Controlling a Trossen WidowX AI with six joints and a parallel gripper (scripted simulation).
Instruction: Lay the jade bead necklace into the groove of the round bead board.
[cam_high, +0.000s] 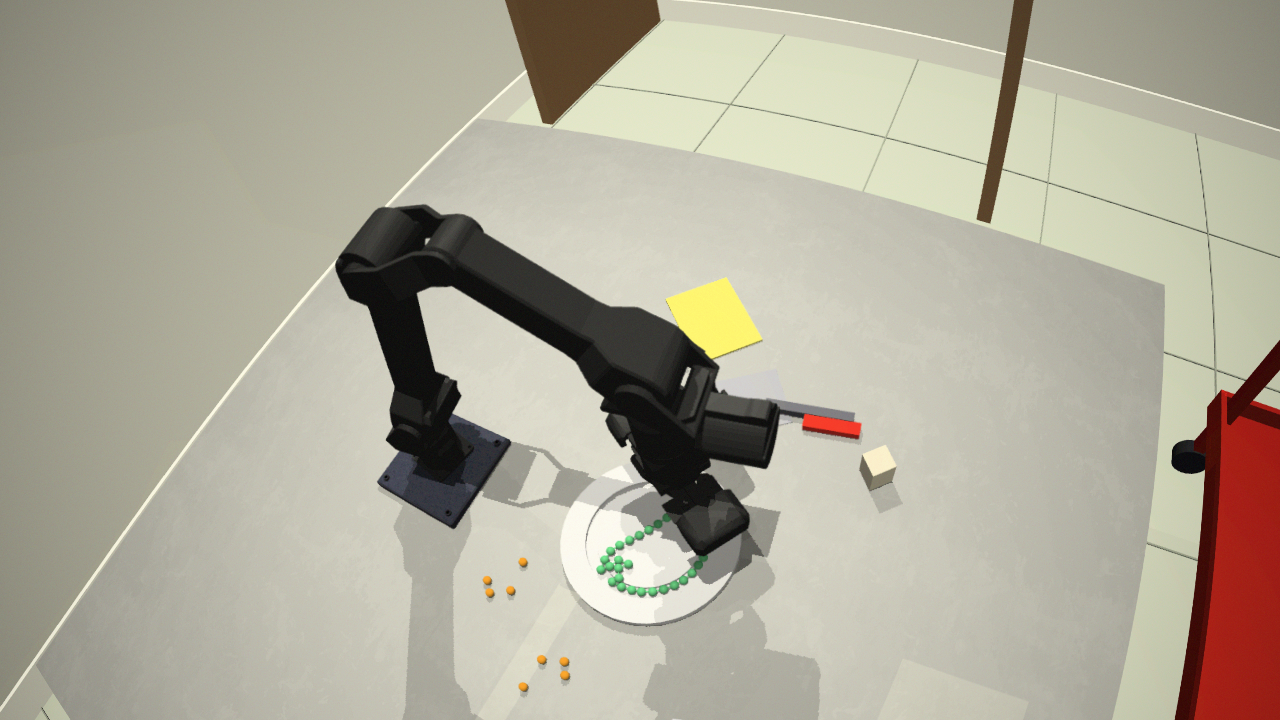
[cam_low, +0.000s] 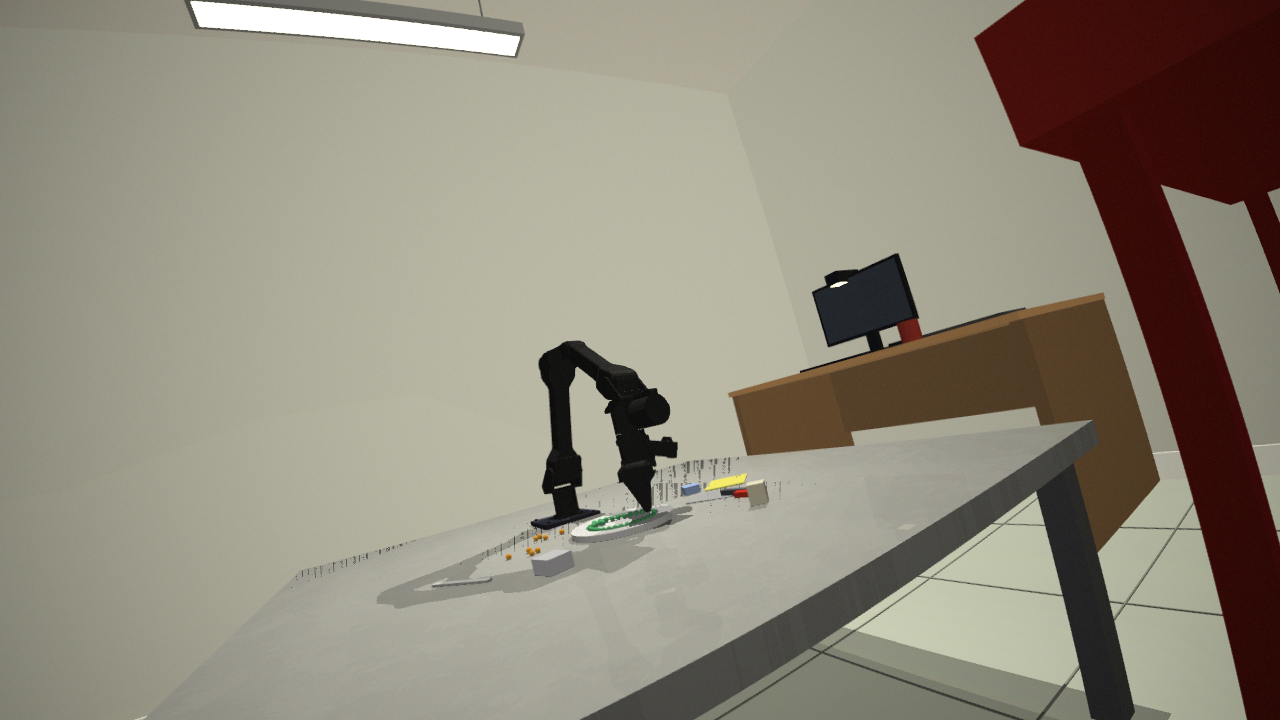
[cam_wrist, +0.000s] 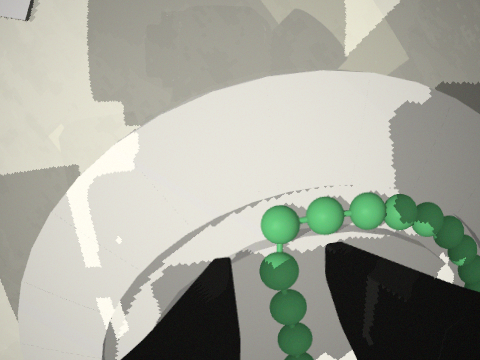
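Now: gripper tip 50 mm to the left of the inner disc, 10 mm past it and 10 mm above it. Also, from my gripper tip: grey sheet 150 mm to the left, 20 mm below, 20 mm behind; red bar 180 mm to the left, 70 mm ahead, 10 mm below; bead board 50 mm to the right, 10 mm below, 10 mm behind.
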